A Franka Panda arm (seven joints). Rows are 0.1 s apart.
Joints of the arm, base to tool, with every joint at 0 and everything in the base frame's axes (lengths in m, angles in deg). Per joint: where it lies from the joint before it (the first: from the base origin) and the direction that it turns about. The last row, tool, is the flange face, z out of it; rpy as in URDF.
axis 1: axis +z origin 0 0 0.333
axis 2: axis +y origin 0 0 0
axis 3: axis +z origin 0 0 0.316
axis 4: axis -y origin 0.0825 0 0
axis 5: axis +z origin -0.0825 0 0.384
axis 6: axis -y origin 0 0 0
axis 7: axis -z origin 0.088 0 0
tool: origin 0 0 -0.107 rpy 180 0 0
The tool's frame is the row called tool.
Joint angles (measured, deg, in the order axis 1, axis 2, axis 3, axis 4, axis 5, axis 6, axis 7), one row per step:
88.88 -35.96 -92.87 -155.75 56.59 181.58 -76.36
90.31 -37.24 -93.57 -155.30 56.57 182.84 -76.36
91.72 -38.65 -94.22 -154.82 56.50 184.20 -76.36
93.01 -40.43 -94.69 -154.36 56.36 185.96 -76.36
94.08 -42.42 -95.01 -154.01 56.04 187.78 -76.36
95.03 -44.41 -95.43 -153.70 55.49 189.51 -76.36
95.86 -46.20 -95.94 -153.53 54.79 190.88 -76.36
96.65 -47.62 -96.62 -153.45 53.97 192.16 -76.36
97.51 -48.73 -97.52 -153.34 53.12 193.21 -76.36
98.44 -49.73 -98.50 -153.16 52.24 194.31 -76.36
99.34 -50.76 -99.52 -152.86 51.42 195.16 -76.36
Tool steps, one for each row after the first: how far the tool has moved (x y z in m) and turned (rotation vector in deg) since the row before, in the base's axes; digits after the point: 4 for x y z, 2 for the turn. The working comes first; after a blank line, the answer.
Tool pose at each row, in the base's axes (x y z in m, rotation vector in deg; the steps are taken from these numbers as rounded here):
0.3990 -0.0415 0.2159 -146.39 -9.36 -38.58
0.4020 -0.0374 0.2149 -146.12 -9.19 -38.87
0.4051 -0.0332 0.2139 -145.82 -9.00 -39.23
0.4084 -0.0287 0.2134 -145.48 -8.63 -39.81
0.4110 -0.0242 0.2128 -145.02 -8.30 -40.44
0.4133 -0.0205 0.2116 -144.57 -7.99 -41.02
0.4146 -0.0171 0.2093 -144.10 -7.90 -41.33
0.4151 -0.0149 0.2062 -143.99 -7.95 -41.51
0.4154 -0.0134 0.2020 -144.07 -8.09 -41.52
0.4161 -0.0123 0.1977 -144.31 -8.26 -41.58
0.4172 -0.0113 0.1931 -144.37 -8.29 -41.55

0.0030 0.0041 -0.0010 0.25 -0.21 -0.12
0.0031 0.0042 -0.0010 0.27 -0.26 -0.14
0.0033 0.0045 -0.0005 0.31 -0.38 -0.30
0.0026 0.0045 -0.0006 0.40 -0.44 -0.26
0.0023 0.0037 -0.0012 0.39 -0.41 -0.24
0.0013 0.0034 -0.0023 0.41 -0.27 -0.02
0.0005 0.0022 -0.0031 0.06 -0.15 0.02
0.0003 0.0015 -0.0042 -0.11 -0.02 0.07
0.0007 0.0011 -0.0043 -0.28 -0.04 0.04
0.0011 0.0010 -0.0046 -0.06 0.02 0.01

